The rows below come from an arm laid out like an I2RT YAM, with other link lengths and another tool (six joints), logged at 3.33 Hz.
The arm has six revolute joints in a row. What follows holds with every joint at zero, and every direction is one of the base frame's. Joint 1 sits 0.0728 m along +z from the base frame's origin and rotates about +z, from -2.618 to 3.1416 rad. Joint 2 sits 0.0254 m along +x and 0.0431 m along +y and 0.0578 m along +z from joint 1 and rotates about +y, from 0 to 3.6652 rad. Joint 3 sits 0.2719 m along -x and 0.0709 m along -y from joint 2 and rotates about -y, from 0 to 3.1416 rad. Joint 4 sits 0.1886 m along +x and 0.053 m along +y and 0.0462 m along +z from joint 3 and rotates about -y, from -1.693 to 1.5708 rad. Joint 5 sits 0.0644 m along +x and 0.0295 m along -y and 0.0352 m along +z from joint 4 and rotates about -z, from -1.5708 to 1.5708 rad. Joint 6 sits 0.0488 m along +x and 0.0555 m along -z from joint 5 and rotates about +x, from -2.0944 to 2.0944 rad. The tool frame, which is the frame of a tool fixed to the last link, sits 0.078 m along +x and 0.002 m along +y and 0.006 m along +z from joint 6; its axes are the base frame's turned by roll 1.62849, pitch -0.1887 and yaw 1.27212 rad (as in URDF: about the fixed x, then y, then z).
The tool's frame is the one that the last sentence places.
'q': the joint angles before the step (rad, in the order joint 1, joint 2, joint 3, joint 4, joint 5, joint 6). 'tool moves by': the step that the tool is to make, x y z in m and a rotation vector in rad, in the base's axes. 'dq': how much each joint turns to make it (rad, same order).
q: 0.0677, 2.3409, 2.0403, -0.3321, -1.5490, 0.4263
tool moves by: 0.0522, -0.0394, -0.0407, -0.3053, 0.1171, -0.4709
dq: -0.0483, -0.0038, 0.0001, -0.0571, 0.5178, 0.0803
